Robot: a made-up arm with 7 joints. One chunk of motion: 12 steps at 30 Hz.
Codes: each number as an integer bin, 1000 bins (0 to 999) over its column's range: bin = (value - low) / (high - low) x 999, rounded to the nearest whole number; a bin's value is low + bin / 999 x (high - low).
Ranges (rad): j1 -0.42..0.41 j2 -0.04..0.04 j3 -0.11..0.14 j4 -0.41..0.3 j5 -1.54..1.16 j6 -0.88..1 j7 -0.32..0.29
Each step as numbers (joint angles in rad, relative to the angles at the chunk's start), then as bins.
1 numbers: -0.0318 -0.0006 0.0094 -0.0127 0.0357 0.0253 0.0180
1 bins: 467 492 477 559 583 481 554
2 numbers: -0.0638 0.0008 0.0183 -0.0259 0.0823 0.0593 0.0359
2 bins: 429 509 513 540 600 499 583
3 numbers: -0.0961 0.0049 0.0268 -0.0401 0.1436 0.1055 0.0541
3 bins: 390 561 547 520 623 524 613
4 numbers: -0.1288 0.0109 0.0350 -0.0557 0.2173 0.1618 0.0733
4 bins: 350 636 579 499 650 554 644
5 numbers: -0.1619 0.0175 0.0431 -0.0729 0.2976 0.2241 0.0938
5 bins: 311 718 612 474 680 587 678
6 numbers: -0.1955 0.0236 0.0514 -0.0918 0.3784 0.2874 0.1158
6 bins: 270 794 645 448 710 620 714
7 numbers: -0.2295 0.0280 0.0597 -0.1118 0.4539 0.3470 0.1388
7 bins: 229 849 678 420 738 652 751
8 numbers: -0.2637 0.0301 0.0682 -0.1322 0.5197 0.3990 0.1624
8 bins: 188 875 712 391 762 680 790
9 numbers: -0.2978 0.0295 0.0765 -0.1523 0.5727 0.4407 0.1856
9 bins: 147 868 745 363 782 702 828
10 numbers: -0.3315 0.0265 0.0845 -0.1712 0.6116 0.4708 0.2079
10 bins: 107 830 777 336 796 718 865
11 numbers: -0.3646 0.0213 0.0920 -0.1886 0.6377 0.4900 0.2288
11 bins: 67 765 807 312 806 728 899
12 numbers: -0.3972 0.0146 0.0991 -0.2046 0.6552 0.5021 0.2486
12 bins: 27 682 836 289 812 734 931
